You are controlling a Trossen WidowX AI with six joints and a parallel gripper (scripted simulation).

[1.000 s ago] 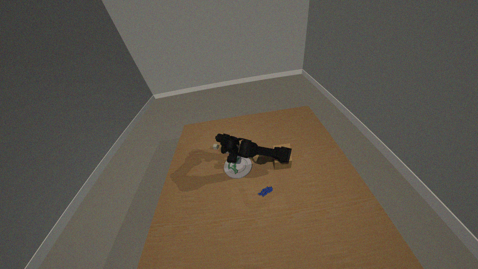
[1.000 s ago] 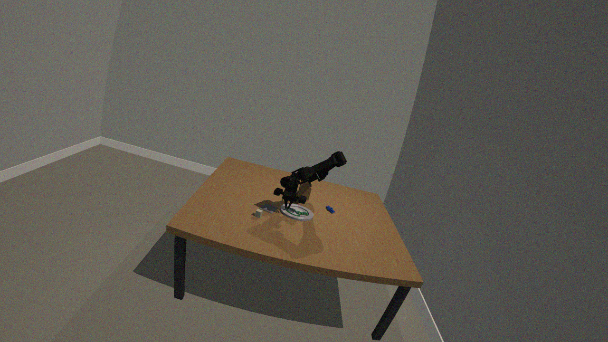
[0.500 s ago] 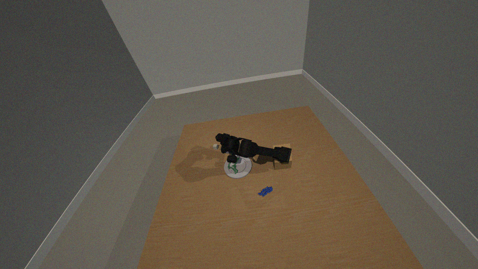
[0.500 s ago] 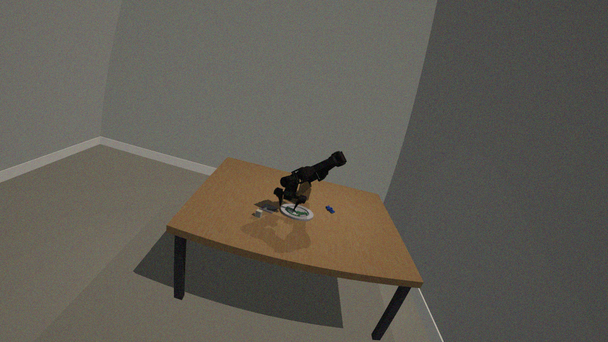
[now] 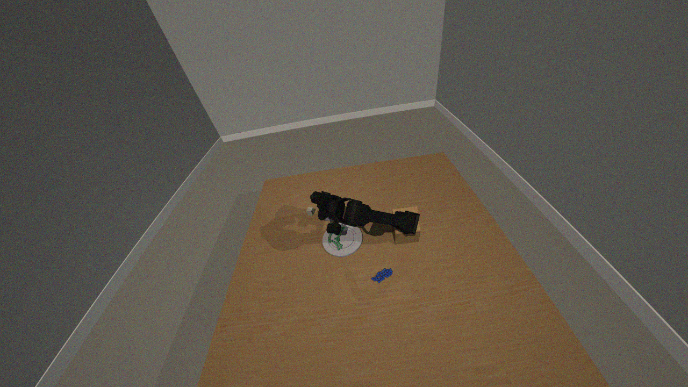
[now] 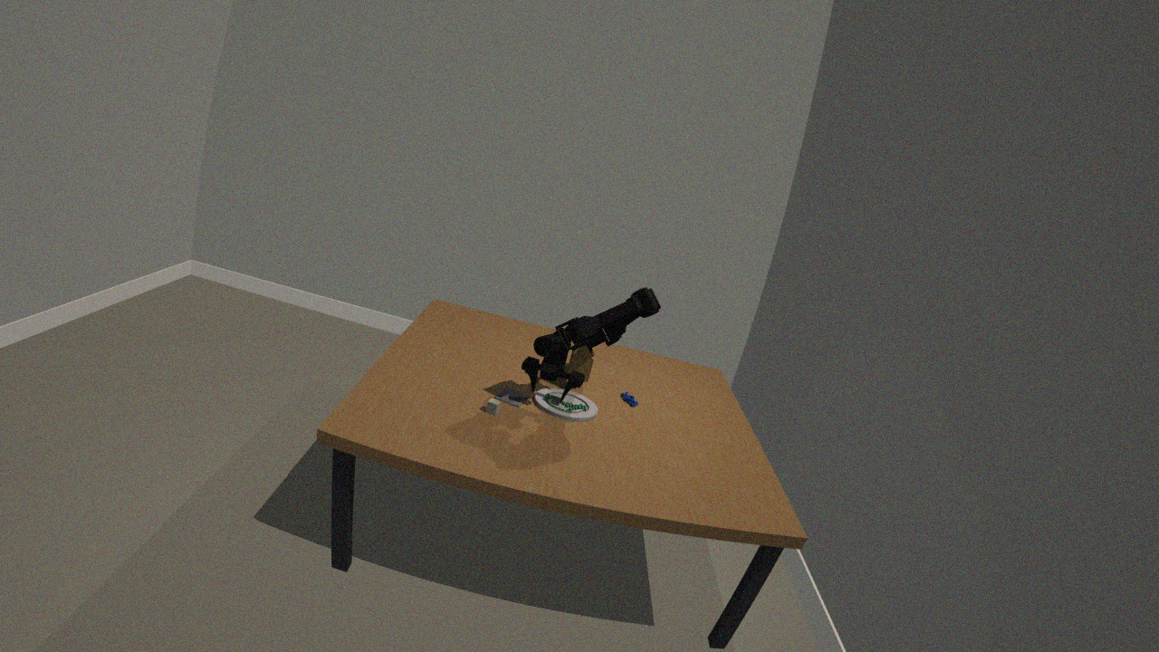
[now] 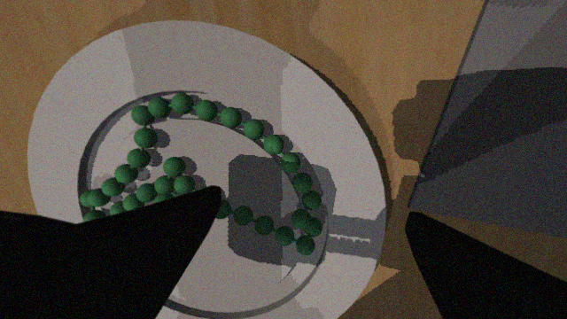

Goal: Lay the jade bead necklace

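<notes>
Now: the round bead board 10 mm behind my gripper tip, 60 mm to the left of it and 10 mm below it. The rest, counted from my gripper tip: pale block 170 mm ahead, 140 mm to the right; flat grey plate 30 mm ahead, 100 mm to the right, 20 mm below.
</notes>
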